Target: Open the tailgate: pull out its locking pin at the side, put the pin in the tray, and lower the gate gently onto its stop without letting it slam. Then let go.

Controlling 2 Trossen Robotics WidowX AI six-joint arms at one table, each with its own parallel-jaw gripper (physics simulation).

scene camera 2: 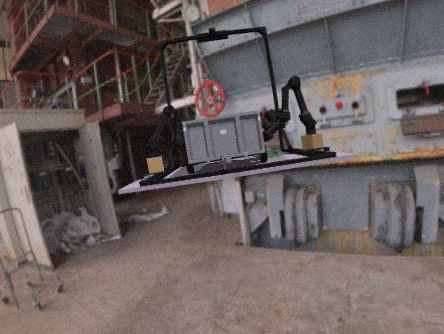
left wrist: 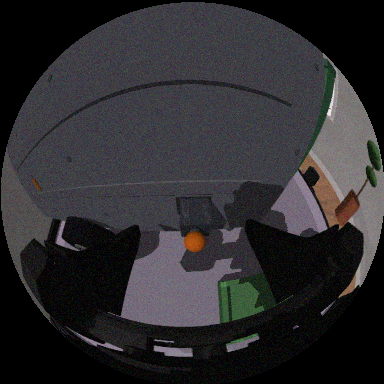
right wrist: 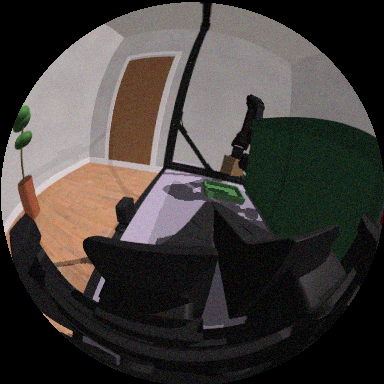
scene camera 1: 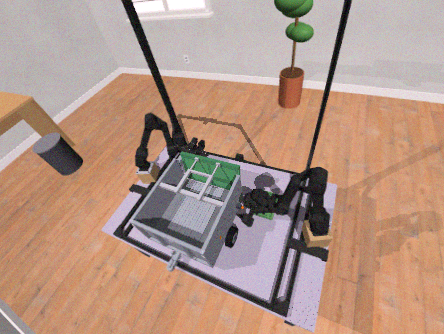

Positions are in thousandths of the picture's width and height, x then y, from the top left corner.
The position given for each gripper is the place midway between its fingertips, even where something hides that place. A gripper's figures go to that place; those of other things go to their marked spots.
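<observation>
The robot's right gripper (right wrist: 548, 540) is 0.09 m from the lens, while a green tailgate (right wrist: 788, 454) is 0.19 m from the lens.
</observation>
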